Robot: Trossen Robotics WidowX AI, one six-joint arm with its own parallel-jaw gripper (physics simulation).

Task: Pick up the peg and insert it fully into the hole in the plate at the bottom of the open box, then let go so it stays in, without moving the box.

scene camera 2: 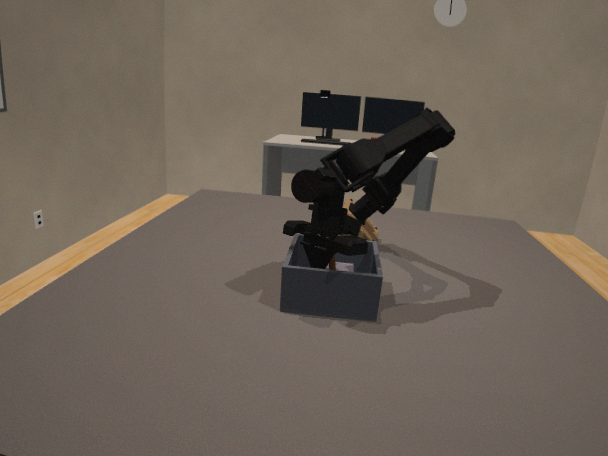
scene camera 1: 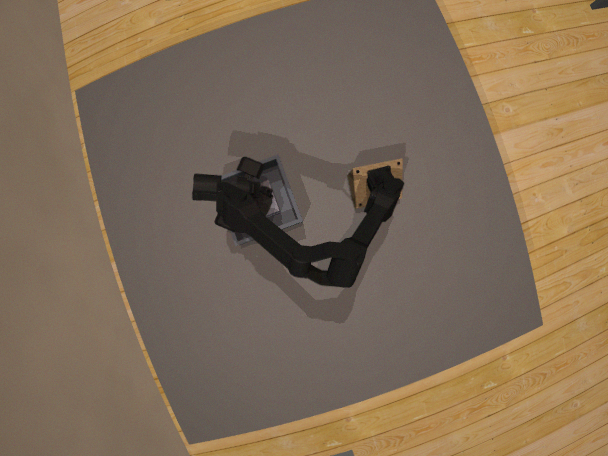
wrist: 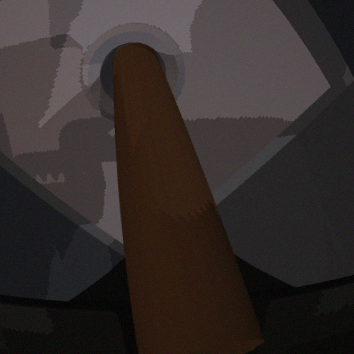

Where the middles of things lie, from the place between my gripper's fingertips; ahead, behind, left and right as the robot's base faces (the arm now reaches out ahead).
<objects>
My hand is 50 mm past the blue-grey box (scene camera 2: 355,295), 20 mm to the right of it and 10 mm above it. Also, from my hand: brown peg (wrist: 183,279) 40 mm behind, 20 mm to the left, 30 mm above; pale plate (wrist: 238,80) 50 mm behind, 20 mm to the left, 20 mm below.
</objects>
